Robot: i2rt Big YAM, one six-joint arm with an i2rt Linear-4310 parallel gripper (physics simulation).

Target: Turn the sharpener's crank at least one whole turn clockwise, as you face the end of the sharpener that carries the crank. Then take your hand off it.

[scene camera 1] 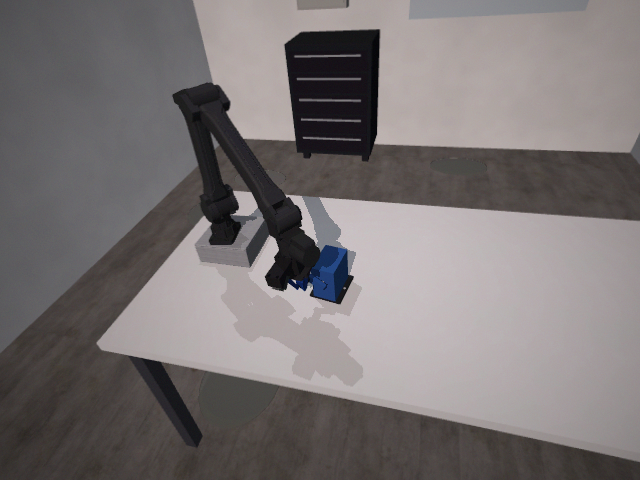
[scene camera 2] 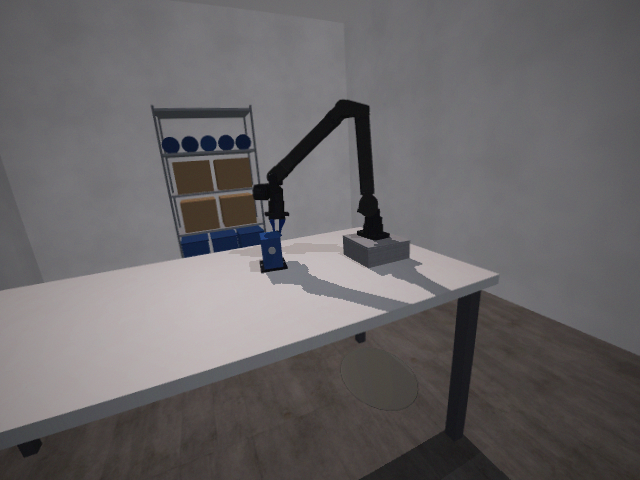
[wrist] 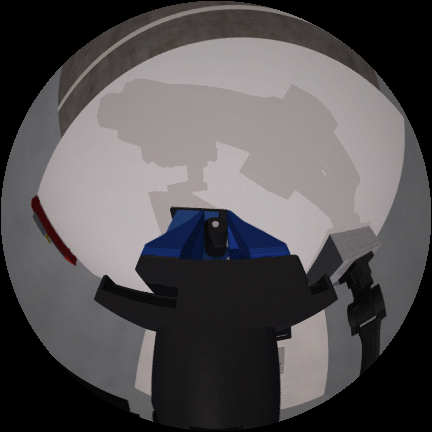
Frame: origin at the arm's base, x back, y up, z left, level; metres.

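Where they show: gripper, fingertip midpoint: (scene camera 1: 302,289) (wrist: 215,215); arm's base, link origin: (scene camera 1: 225,234) (scene camera 2: 372,235) (wrist: 354,266).
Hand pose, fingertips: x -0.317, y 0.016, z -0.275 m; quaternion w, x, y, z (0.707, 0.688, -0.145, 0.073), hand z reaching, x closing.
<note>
Each offset is from my fingertips to the top centre of the thing. "spot": to the spot under its first point. Level surfaces: height alone.
The blue sharpener (scene camera 1: 330,276) (scene camera 2: 266,257) stands upright on its dark base plate on the table; in the wrist view a part of the sharpener {spot: dx -0.071, dy -0.059, dz +0.040 m} (wrist: 184,220) shows behind the left finger. My gripper (scene camera 1: 301,284) (scene camera 2: 277,226) (wrist: 215,215) is at the crank end of the sharpener. Its blue fingers stand close on both sides of the crank's black handle {spot: dx +0.000, dy +0.021, dz +0.007 m} (wrist: 215,237), and the gripper is shut on it. The handle's end with a light dot shows between the fingertips. The crank's arm is mostly hidden by the fingers in the scene views.
The arm's base stands on a grey block (scene camera 1: 222,255) (scene camera 2: 355,251) (wrist: 356,241) on the white table {dy -0.096 m} (scene camera 1: 465,310) (scene camera 2: 155,320). A dark drawer cabinet (scene camera 1: 332,89) and a shelf rack (scene camera 2: 201,112) stand away from the table. A red object (wrist: 52,232) shows at the wrist view's left edge.
</note>
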